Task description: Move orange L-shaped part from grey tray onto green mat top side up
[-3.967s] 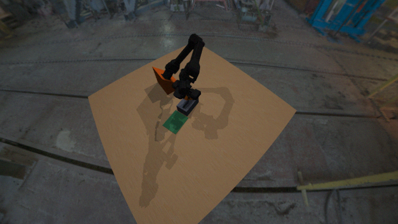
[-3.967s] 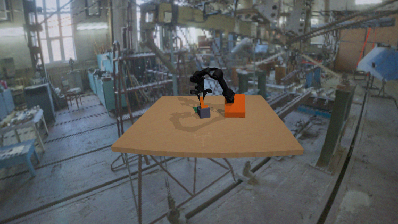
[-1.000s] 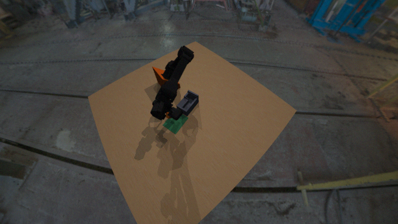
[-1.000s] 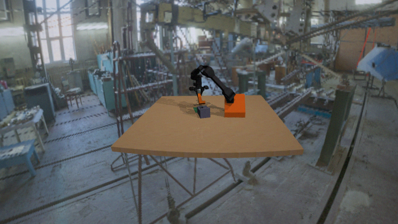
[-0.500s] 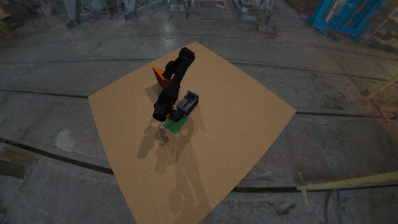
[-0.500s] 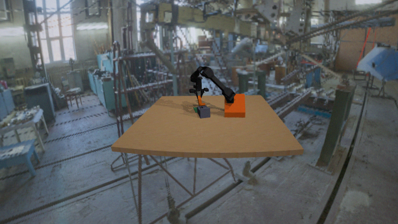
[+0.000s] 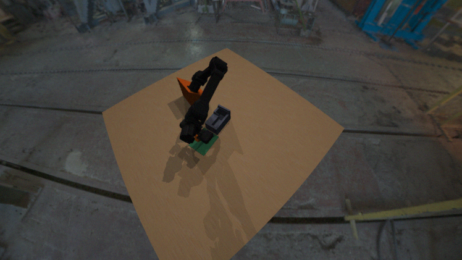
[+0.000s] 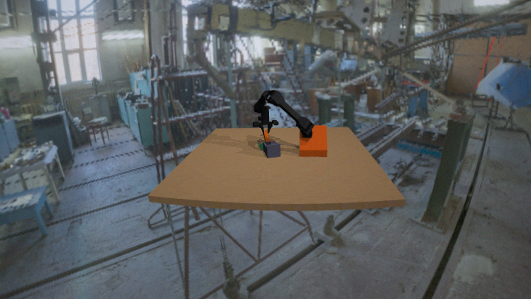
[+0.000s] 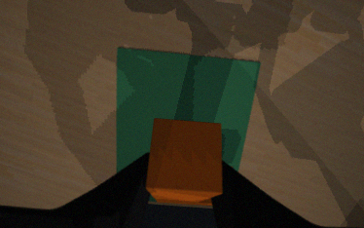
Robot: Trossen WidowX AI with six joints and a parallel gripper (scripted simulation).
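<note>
Right now my gripper tip is 10 cm above the green mat, 2 cm to the right of it and 1 cm past it. From my gripper tip the other things lie so: orange L-shaped part: 3 cm to the left, 3 cm below, 2 cm behind.
</note>
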